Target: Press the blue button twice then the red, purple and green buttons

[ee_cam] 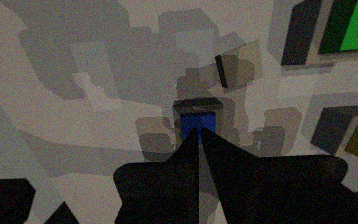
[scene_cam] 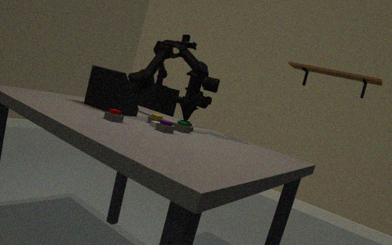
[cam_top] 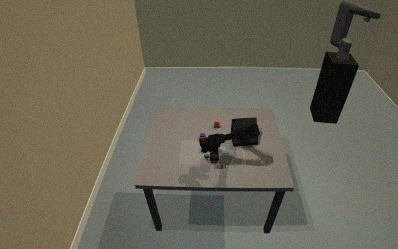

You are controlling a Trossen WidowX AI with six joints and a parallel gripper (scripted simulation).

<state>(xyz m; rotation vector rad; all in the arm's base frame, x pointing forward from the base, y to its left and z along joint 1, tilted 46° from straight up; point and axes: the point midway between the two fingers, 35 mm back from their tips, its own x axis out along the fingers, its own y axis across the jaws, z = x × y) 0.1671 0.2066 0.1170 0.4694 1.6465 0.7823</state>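
Now: the blue button 10 mm below my gripper tip. The rest, counted from my gripper tip: yellow button 170 mm to the right; green button 100 mm to the right, 90 mm ahead; grey block 60 mm ahead, 30 mm to the right, 20 mm below.
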